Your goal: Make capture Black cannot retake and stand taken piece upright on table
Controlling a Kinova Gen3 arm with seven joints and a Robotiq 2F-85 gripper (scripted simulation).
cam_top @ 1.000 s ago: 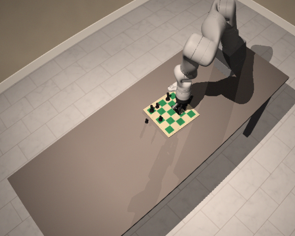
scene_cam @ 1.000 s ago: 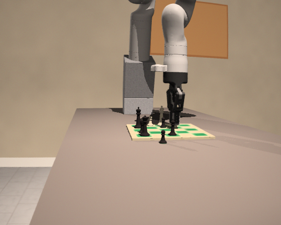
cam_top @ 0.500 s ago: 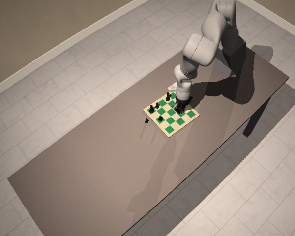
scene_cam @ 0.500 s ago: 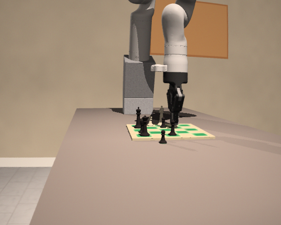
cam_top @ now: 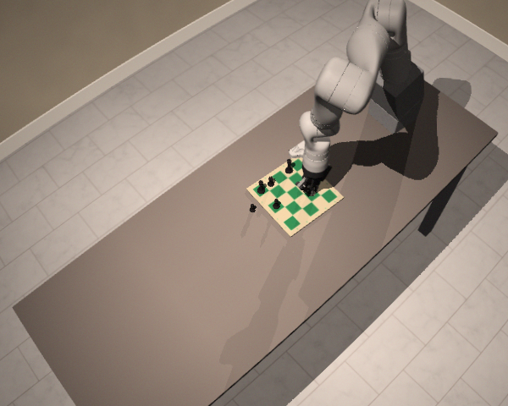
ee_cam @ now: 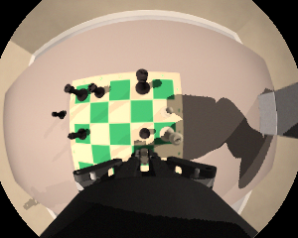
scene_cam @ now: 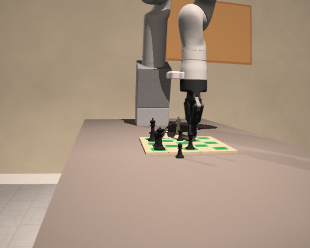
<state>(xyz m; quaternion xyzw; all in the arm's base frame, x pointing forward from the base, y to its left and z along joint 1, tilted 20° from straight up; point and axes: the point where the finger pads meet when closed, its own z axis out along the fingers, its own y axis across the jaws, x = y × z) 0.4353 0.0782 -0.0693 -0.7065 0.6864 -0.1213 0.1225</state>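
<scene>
Right now my hand is 4 cm past the white king and 3 cm to the left of it. Also, from my hand: white pawn 7 cm to the right, 4 cm behind, 1 cm below; then white rook 1 cm below; then board 4 cm ahead, 3 cm to the right, 3 cm below.
</scene>
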